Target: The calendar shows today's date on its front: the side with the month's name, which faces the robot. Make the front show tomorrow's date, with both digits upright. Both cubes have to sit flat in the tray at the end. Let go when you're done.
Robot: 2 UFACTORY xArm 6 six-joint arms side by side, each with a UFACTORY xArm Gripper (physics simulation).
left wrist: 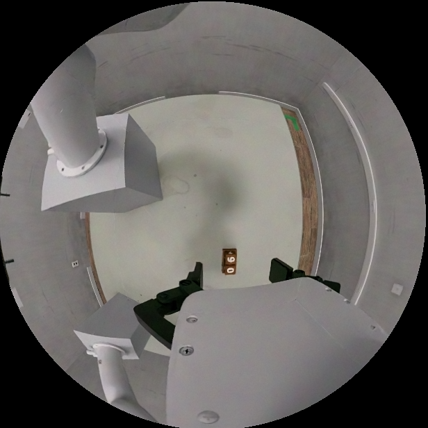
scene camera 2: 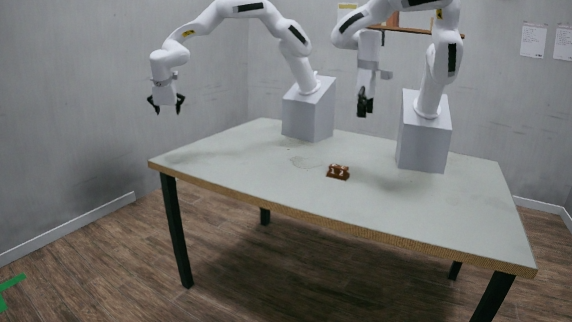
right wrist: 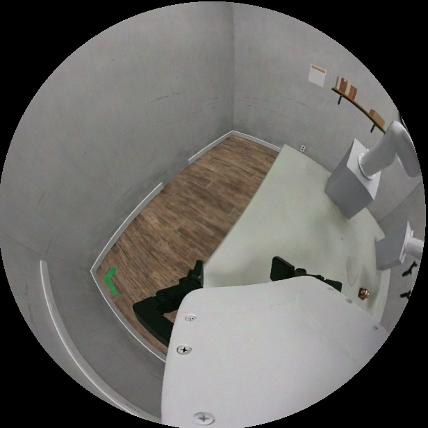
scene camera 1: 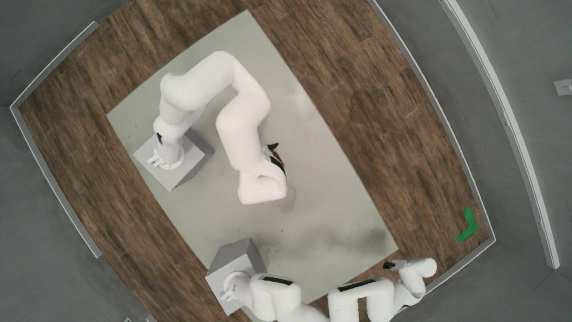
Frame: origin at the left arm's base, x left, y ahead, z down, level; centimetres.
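Seen in the pictures: left gripper, between the fingertips: [scene camera 2: 364, 114]; right gripper, between the fingertips: [scene camera 2: 168, 112] [scene camera 1: 392, 268]; left arm's base, origin of its link: [scene camera 2: 426, 108] [scene camera 1: 169, 154]; right arm's base, origin of its link: [scene camera 2: 309, 87] [scene camera 1: 236, 285].
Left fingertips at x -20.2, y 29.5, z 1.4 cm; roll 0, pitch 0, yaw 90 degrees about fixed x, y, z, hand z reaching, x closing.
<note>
Offsets run from my left fingertips to a thing's top centre. "spot": to the spot under its first point. Level surfaces: height alone.
The brown calendar @[dx -5.7, dy +2.2, dz +19.9 cm] [scene camera 1: 278, 158] [scene camera 2: 338, 172] [left wrist: 229, 261] [right wrist: 363, 293] stands on the table, its cubes in the tray. In the left wrist view a 6 and a 0 show on the cubes' top faces, turned sideways. In scene camera 2 its far side from the robot shows two pale digits, blurred; both look like 1. Its front with the month's name cannot be read in any view. My left gripper [scene camera 2: 365, 106] [left wrist: 237, 272] is open and empty, high above the calendar. My right gripper [scene camera 1: 388, 265] [scene camera 2: 168, 111] [right wrist: 238, 270] is open and empty, far from it.
The arms' grey base blocks @[spot: dx -35.3, dy -30.1, dz +11.8 cm] [scene camera 2: 308, 117] @[spot: dx +21.8, dy -21.1, dz +12.7 cm] [scene camera 2: 424, 145] stand along the table's @[dz +24.0 cm] [scene camera 2: 280, 185] back edge in scene camera 2. The left arm covers much of the calendar in scene camera 1. A wall shelf [right wrist: 357, 105] is behind the bases. The right gripper hangs beyond the table's end.
</note>
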